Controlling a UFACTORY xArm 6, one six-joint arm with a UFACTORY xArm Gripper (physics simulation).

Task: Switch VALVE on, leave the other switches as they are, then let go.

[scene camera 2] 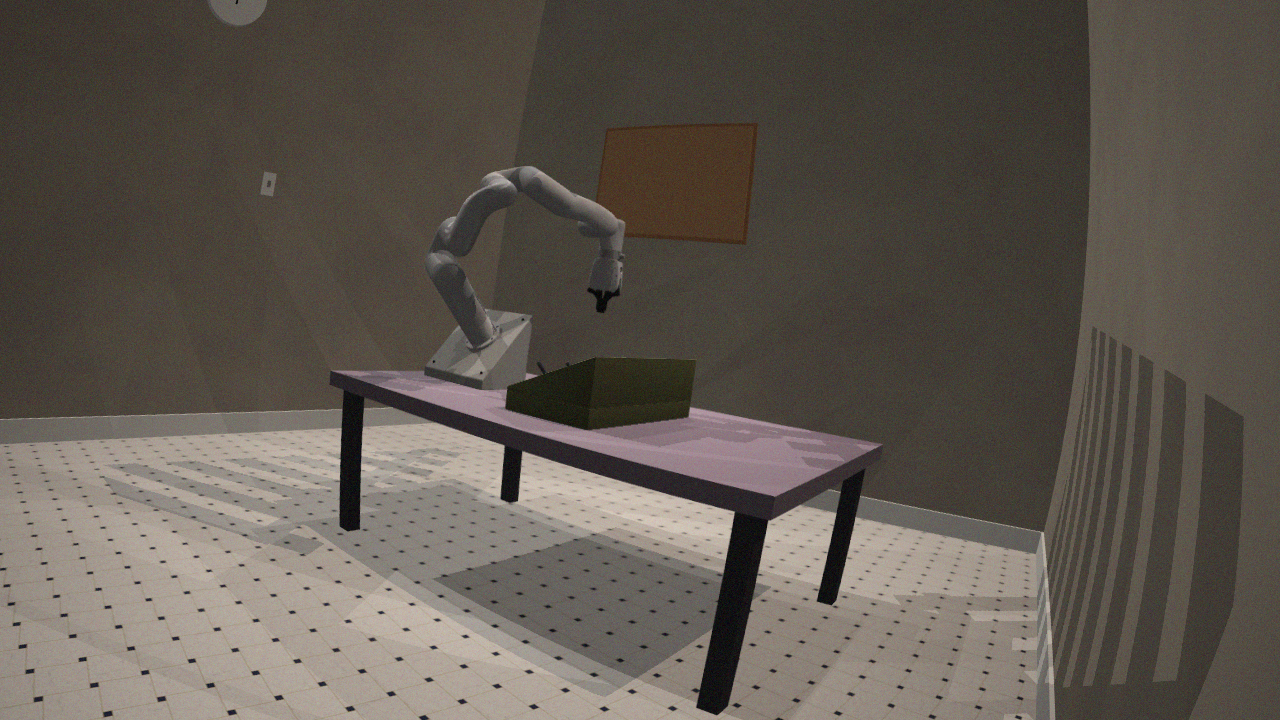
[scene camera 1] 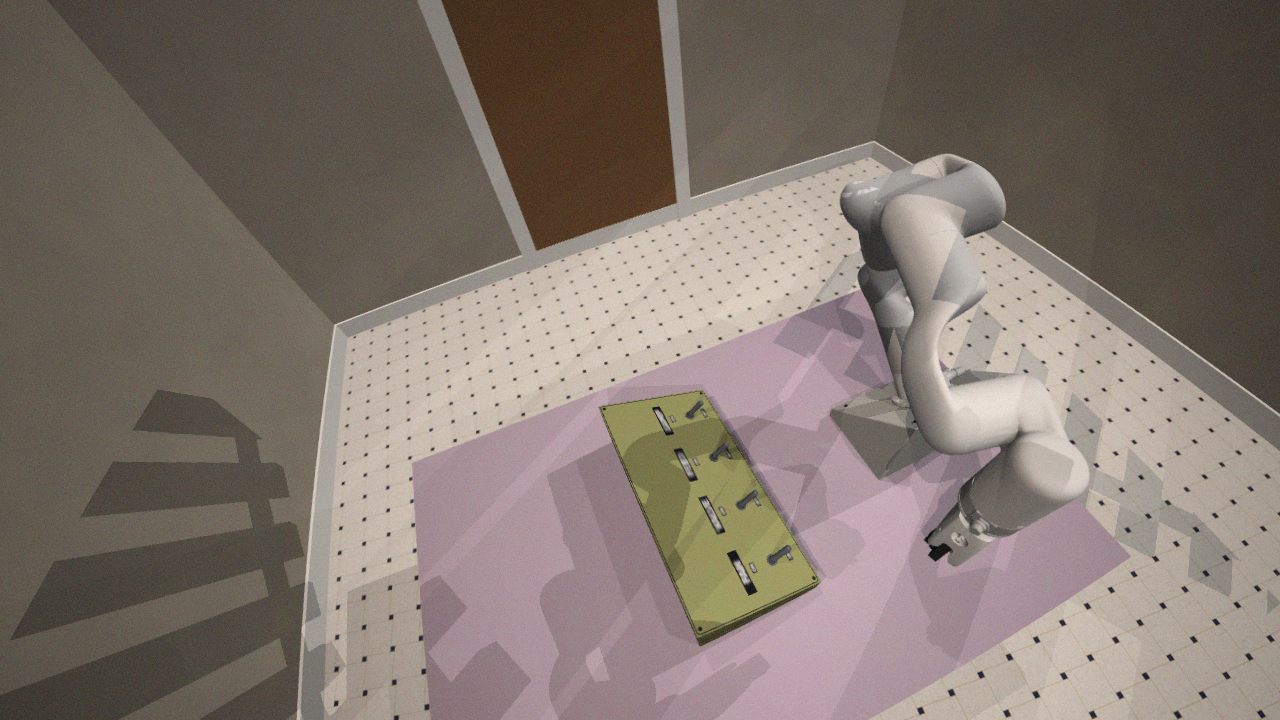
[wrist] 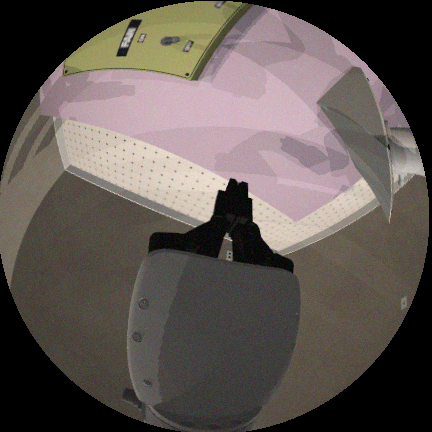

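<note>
The olive switch panel (scene camera 1: 640,456) (scene camera 2: 640,394) (wrist: 100,55) has a row of levers with dark label plates. The label FAN (wrist: 129,38) reads clearly in the wrist view, beside its lever (wrist: 170,40) at the panel's near end. The other labels are too small or cut off to read, so I cannot tell which lever is VALVE. The other levers (scene camera 1: 694,410) (scene camera 1: 719,452) (scene camera 1: 748,499) show in scene camera 1; their on or off positions are hard to tell. My gripper (scene camera 1: 933,548) (scene camera 2: 601,307) (wrist: 233,190) is shut and empty, high above the table, away from the panel, touching nothing.
The panel stands on the pink table (scene camera 1: 501,501) (scene camera 2: 751,456) (wrist: 200,105). The grey wedge-shaped robot base (scene camera 1: 872,429) (scene camera 2: 505,353) (wrist: 350,95) stands on the table beside the panel's lever side. The arm arches above the table.
</note>
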